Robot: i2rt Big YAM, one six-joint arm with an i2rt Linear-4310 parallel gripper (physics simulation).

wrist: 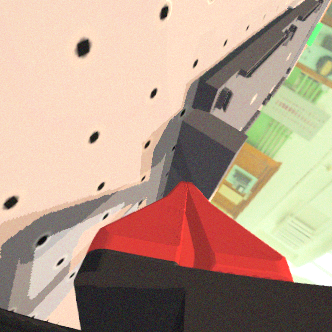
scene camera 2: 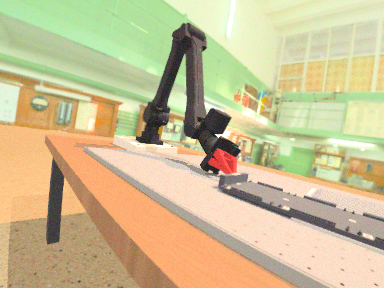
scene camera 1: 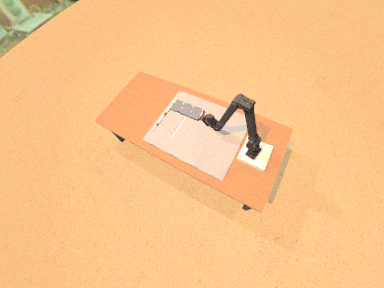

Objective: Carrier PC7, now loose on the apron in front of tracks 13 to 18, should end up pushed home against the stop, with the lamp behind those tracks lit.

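Places are measured from the arm's base along level axes (x ahead, y right, z down), in metres.
Pixels of known places: gripper, between the fingertips: (wrist: 183,191) (scene camera 2: 234,178) (scene camera 1: 201,116); arm's base, origin of its link: (scene camera 2: 149,142) (scene camera 1: 253,152).
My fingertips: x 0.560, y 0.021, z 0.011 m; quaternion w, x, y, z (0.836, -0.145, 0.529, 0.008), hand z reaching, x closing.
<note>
For each thing: its top centre in the pictures, then the offset to it from my fingertips. "spot": a spot on its surface instead. Level surfaces: height alone.
- Carrier PC7, centre of its top: (wrist: 289,86) (scene camera 2: 316,197) (scene camera 1: 186,108) dx +0.165, dy -0.020, dz -0.013 m
- stop bar, a spot on its surface: (scene camera 1: 160,121) spot: dx +0.278, dy -0.274, dz +0.008 m
- small green lamp, centre of its top: (wrist: 316,34) dx +0.328, dy -0.051, dz -0.005 m
- pale perforated board, height of its surface: dz +0.017 m
- wooden table, height of its surface: dz +0.030 m
Carrier PC7 (scene camera 1: 188,110) (scene camera 2: 295,200) (wrist: 239,102) is a long, flat dark grey tray with raised side clips and an upright end plate nearest the arm. It lies flat over the tracks, its far end at the stop bar (scene camera 1: 160,121) in scene camera 1. A small green lamp (scene camera 1: 173,104) (wrist: 314,34) glows beyond that far end. My gripper (scene camera 1: 203,116) (scene camera 2: 227,168) (wrist: 183,191) is shut and empty. Its red fingertips are at the outer face of the carrier's end plate; whether they touch it is unclear. The carrier hides the tracks beneath it and its far-end contact.
A pale perforated board (scene camera 1: 200,150) (scene camera 2: 165,185) (wrist: 50,100) lies on the wooden table (scene camera 1: 125,107) (scene camera 2: 100,200). White-tipped track ribs (scene camera 1: 178,128) (scene camera 2: 345,197) stand beside the carrier. The arm's white base (scene camera 1: 265,156) (scene camera 2: 165,148) is at the opposite end of the table.
</note>
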